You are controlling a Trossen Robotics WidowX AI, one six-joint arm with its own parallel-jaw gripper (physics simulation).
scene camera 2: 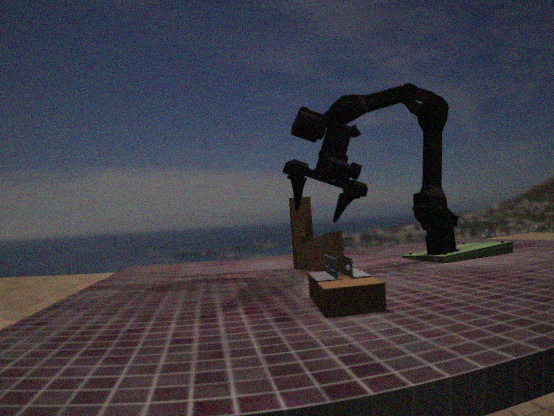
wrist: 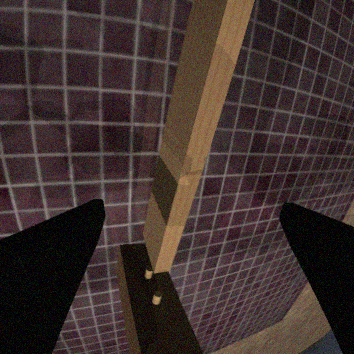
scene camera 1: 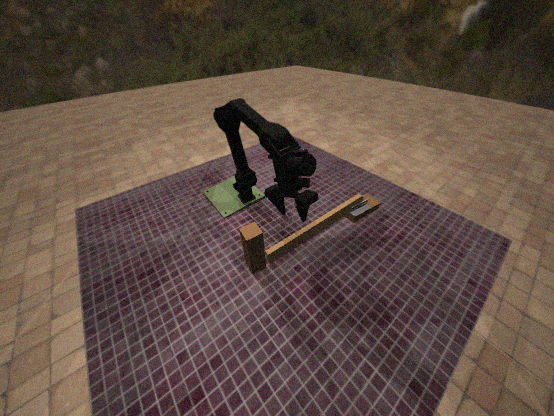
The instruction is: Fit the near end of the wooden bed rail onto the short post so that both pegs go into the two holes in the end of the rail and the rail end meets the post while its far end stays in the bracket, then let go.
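Pixels of known places: gripper, fingertip midpoint: (scene camera 2: 315, 216) (wrist: 194, 209) (scene camera 1: 293, 218); arm's base, origin of the base link: (scene camera 2: 442, 252) (scene camera 1: 246, 196).
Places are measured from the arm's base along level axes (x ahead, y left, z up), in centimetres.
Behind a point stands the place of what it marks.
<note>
The wooden rail (scene camera 1: 315, 227) @[x 34.6, y 11.3, z 4.9 cm] (scene camera 2: 327, 250) @[x 33.9, y 32.5, z 5.6 cm] (wrist: 207, 115) @[x 33.7, y 7.9, z 6.0 cm] runs from the short post (scene camera 1: 254, 252) @[x 35.6, y -13.2, z 9.7 cm] (scene camera 2: 300, 220) @[x 33.5, y -9.8, z 10.6 cm] (wrist: 165, 320) @[x 33.5, y -9.9, z 9.2 cm] to the bracket (scene camera 1: 372, 201) @[x 34.3, y 43.6, z 2.0 cm] (scene camera 2: 345, 300) @[x 34.2, y 46.1, z 0.3 cm]. Its far end is at the bracket's metal plates; how it sits between them is hard to tell. In the wrist view its near end is close to the post's dark face, beside the pegs. An upper peg (wrist: 156, 298) @[x 33.0, y -8.9, z 7.3 cm] and another peg (wrist: 148, 273) @[x 33.0, y -9.1, z 4.1 cm] stick out bare, outside the rail end. Whether rail and post touch cannot be told. My gripper (scene camera 1: 294, 217) @[x 31.4, y 3.6, z 11.2 cm] (scene camera 2: 316, 215) @[x 31.4, y 3.6, z 11.2 cm] (wrist: 194, 209) @[x 31.4, y 3.6, z 11.2 cm] is open and empty above the rail, its fingers wide apart.
The arm stands on a green base plate (scene camera 1: 220, 197) @[x -6.1, y -10.4, z 0.0 cm] (scene camera 2: 480, 250) @[x -7.2, y 6.4, z 0.1 cm], behind the rail and post in scene camera 1. A purple tiled mat (scene camera 1: 210, 340) @[x 46.5, y -32.7, z -1.6 cm] (scene camera 2: 200, 340) @[x 51.1, y 52.3, z -1.6 cm] (wrist: 60, 135) @[x 23.7, y 3.2, z -1.6 cm] lies under everything, with pale stone paving (scene camera 1: 35, 250) around it.
</note>
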